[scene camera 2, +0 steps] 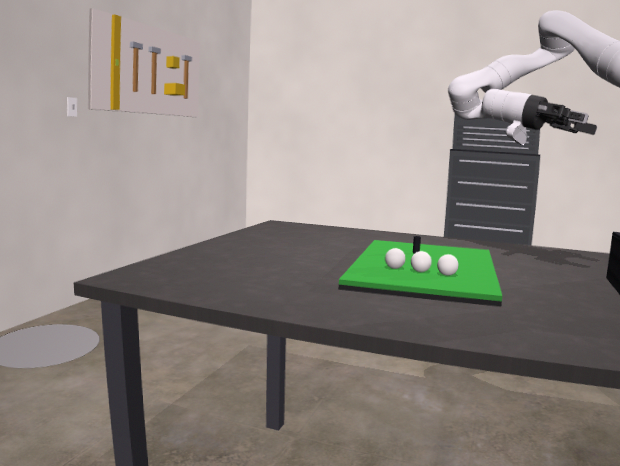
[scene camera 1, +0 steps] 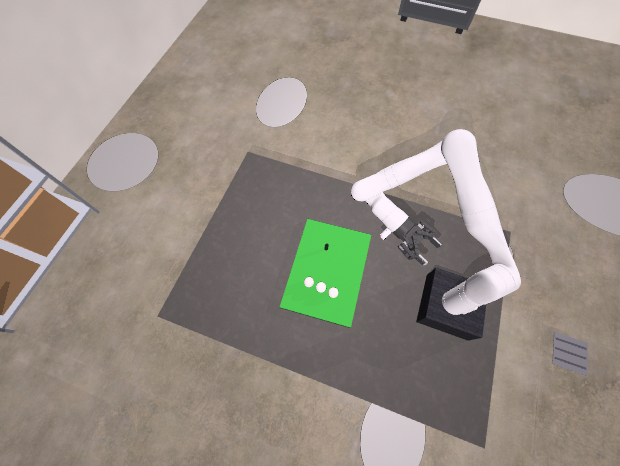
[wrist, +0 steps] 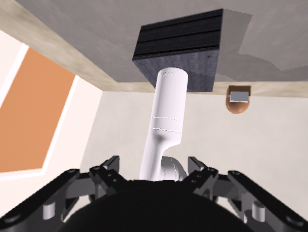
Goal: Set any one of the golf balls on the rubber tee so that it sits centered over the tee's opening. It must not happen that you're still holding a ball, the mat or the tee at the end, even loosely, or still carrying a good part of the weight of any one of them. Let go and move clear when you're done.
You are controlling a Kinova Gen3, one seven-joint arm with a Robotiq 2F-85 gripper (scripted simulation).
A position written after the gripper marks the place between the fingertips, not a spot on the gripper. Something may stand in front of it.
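Observation:
Gripper [scene camera 2: 591, 124] and green mat [scene camera 2: 475, 282] visible. Gripper also in scene camera 1 [scene camera 1: 433, 255]. Green mat too, in scene camera 1 [scene camera 1: 336, 256]. Gripper again in the wrist view [wrist: 153, 163]. Green mat out of frame in the wrist view.

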